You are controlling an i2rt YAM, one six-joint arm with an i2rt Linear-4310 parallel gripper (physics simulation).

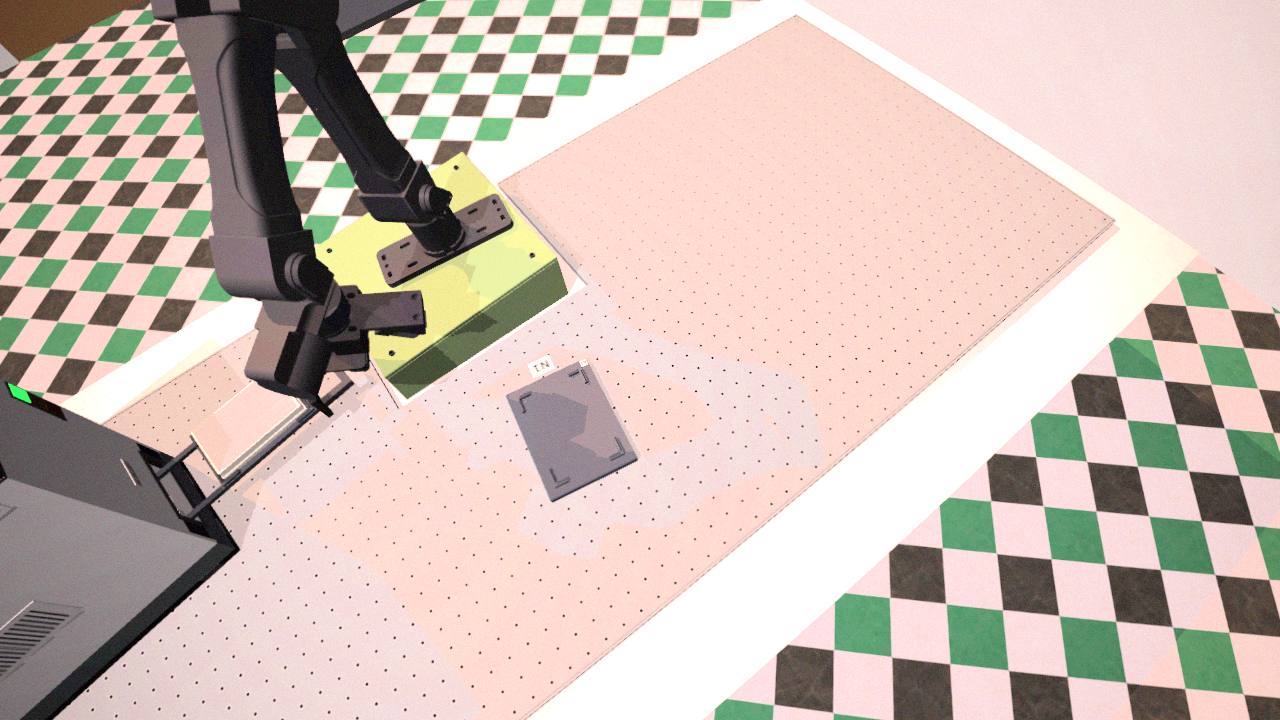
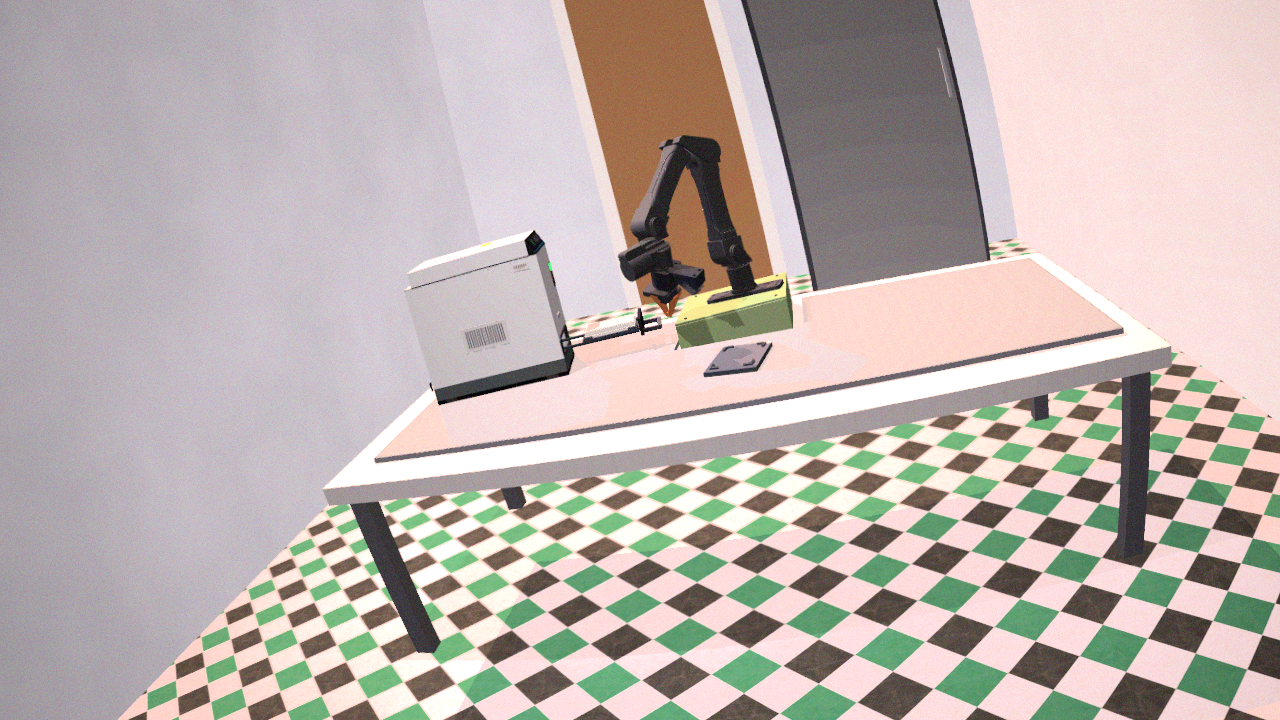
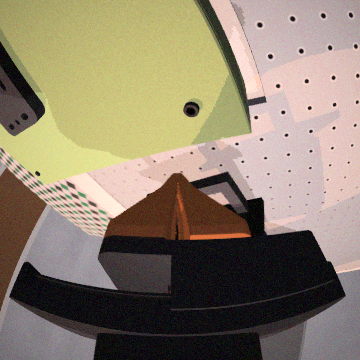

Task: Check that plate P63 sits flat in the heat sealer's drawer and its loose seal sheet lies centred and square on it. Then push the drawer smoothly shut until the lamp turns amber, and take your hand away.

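Where they show: gripper, fingertip midpoint: [image 1: 351, 354] [image 2: 669, 316] [image 3: 176, 180]; arm's base at its link origin: [image 1: 445, 241] [image 2: 745, 293].
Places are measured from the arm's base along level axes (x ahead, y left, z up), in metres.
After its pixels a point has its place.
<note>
The heat sealer [image 1: 98, 514] @(x 0.274, y -0.414, z 0.138 m) [image 2: 492, 326] @(x 0.323, y -0.550, z 0.095 m) shows a green lamp [image 1: 19, 392] @(x 0.119, y -0.459, z 0.180 m) [image 2: 550, 266] @(x 0.123, y -0.457, z 0.180 m). Its drawer [image 1: 204, 504] @(x 0.223, y -0.404, z -0.010 m) stands open on two dark rails. Plate P63 [image 1: 246, 429] [image 2: 611, 328] looks flat in it, with a pale pinkish top. I cannot tell the seal sheet's outline from the plate, so whether it is centred and square is unclear. The drawer handle [image 2: 652, 323] @(x 0.080, y -0.237, z -0.020 m) [image 3: 220, 184] @(x 0.142, y -0.192, z -0.011 m) is a dark frame at the outer end. My gripper [image 1: 325, 411] [image 2: 668, 314] @(x 0.115, y -0.175, z -0.002 m) [image 3: 176, 180] @(x 0.115, y -0.175, z -0.002 m) is shut and empty, its orange tips near the handle. Any contact is unclear.
The yellow-green block [image 1: 474, 313] @(x 0.140, y -0.004, z 0.000 m) [image 2: 738, 317] @(x 0.139, y 0.008, z -0.022 m) [image 3: 125, 75] @(x 0.110, y -0.100, z -0.007 m) under the arm's base stands close to the handle end. A grey plate holder [image 1: 572, 429] @(x 0.332, y 0.045, z -0.058 m) [image 2: 737, 359] @(x 0.347, y 0.046, z -0.058 m) with corner brackets lies on the perforated mat [image 1: 805, 179] @(x 0.116, y 0.558, z -0.070 m), beside a label [image 1: 541, 365] @(x 0.218, y 0.046, z -0.070 m) reading IN.
</note>
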